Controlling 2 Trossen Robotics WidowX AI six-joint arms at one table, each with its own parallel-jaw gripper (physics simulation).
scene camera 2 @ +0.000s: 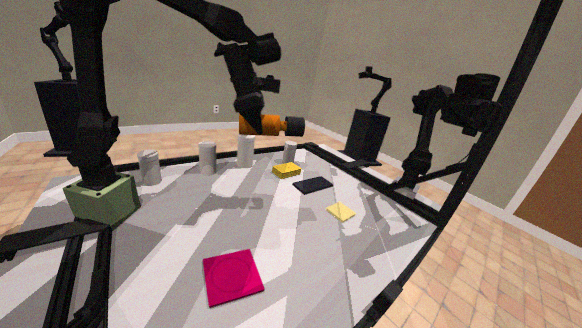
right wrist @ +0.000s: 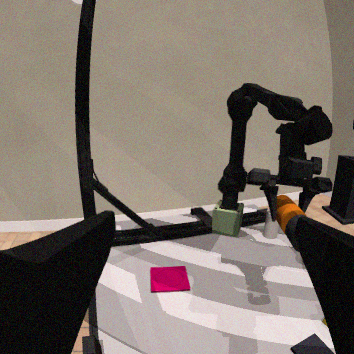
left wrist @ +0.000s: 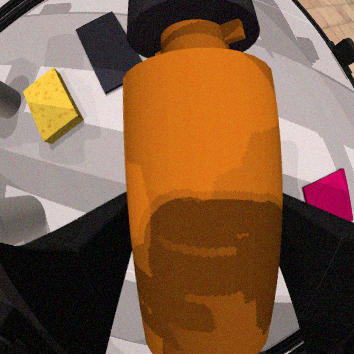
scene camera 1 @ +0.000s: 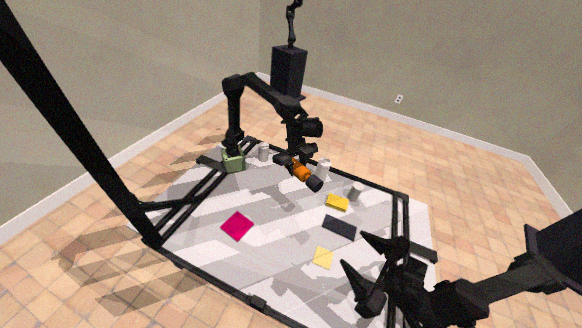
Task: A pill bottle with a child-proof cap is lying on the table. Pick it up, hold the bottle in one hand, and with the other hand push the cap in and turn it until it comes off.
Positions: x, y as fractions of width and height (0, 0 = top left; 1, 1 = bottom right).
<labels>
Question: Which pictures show my right gripper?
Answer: Scene camera 2, the right wrist view and scene camera 1 only.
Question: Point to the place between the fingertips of my left gripper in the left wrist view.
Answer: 0.57, 0.56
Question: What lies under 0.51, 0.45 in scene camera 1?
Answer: My left gripper.
</labels>
